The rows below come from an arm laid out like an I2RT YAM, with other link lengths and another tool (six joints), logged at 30 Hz.
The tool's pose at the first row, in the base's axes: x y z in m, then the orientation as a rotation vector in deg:
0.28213 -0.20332 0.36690 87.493 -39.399 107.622
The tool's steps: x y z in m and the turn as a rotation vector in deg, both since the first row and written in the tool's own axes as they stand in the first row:
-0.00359 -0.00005 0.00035 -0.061 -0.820 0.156
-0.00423 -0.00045 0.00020 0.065 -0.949 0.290
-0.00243 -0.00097 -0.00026 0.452 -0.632 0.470
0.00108 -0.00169 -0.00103 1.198 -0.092 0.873
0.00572 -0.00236 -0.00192 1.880 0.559 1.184
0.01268 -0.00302 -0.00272 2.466 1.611 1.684
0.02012 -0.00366 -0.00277 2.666 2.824 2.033
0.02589 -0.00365 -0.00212 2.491 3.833 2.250
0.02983 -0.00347 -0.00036 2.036 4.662 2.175
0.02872 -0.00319 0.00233 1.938 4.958 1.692
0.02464 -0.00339 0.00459 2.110 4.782 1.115
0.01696 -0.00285 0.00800 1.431 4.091 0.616
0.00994 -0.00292 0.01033 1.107 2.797 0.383
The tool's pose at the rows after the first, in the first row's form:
0.28292 -0.20403 0.36345 88.293 -39.958 107.170
0.28320 -0.20374 0.36280 88.496 -40.029 107.262
0.28302 -0.20281 0.36448 88.397 -39.720 107.837
0.28254 -0.20128 0.36778 88.271 -39.202 108.941
0.28178 -0.19955 0.37216 87.989 -38.601 110.007
0.28073 -0.19758 0.37883 87.203 -38.062 111.407
0.28010 -0.19609 0.38612 86.010 -37.642 112.551
0.27969 -0.19578 0.39191 84.809 -37.518 113.230
0.28015 -0.19664 0.39611 83.655 -37.458 113.399
0.28188 -0.19893 0.39556 83.328 -36.981 113.158
0.28411 -0.20099 0.39201 83.674 -36.410 112.726
0.28707 -0.20487 0.38515 84.040 -36.870 111.517
0.28967 -0.20747 0.37873 85.227 -37.533 110.350

